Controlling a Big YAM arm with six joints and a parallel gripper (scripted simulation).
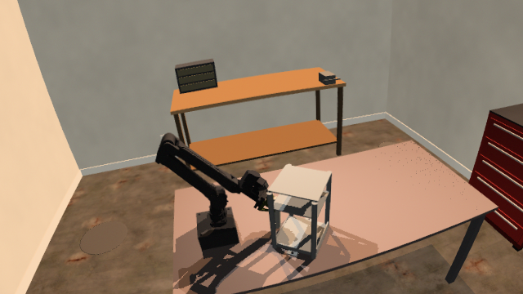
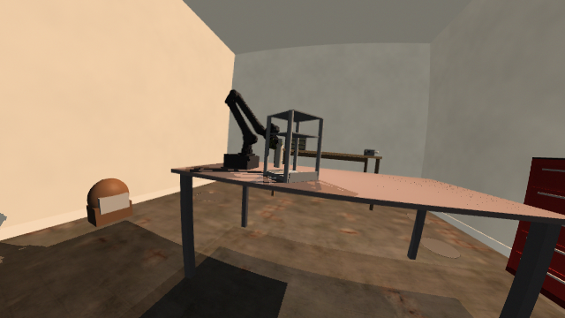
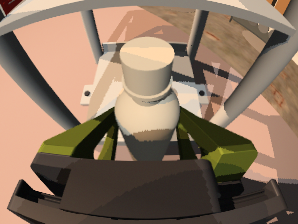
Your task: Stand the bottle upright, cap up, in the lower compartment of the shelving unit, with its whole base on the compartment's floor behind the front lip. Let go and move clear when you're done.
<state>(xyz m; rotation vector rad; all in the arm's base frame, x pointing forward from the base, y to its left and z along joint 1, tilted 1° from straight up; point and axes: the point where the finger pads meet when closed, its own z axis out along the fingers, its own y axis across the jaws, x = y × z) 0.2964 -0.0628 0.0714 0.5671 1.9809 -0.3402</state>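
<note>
My gripper is now 120 mm short of the shelving unit, 70 mm to the left of it and 20 mm below it. Round my hand: pale bottle (right at my hand).
</note>
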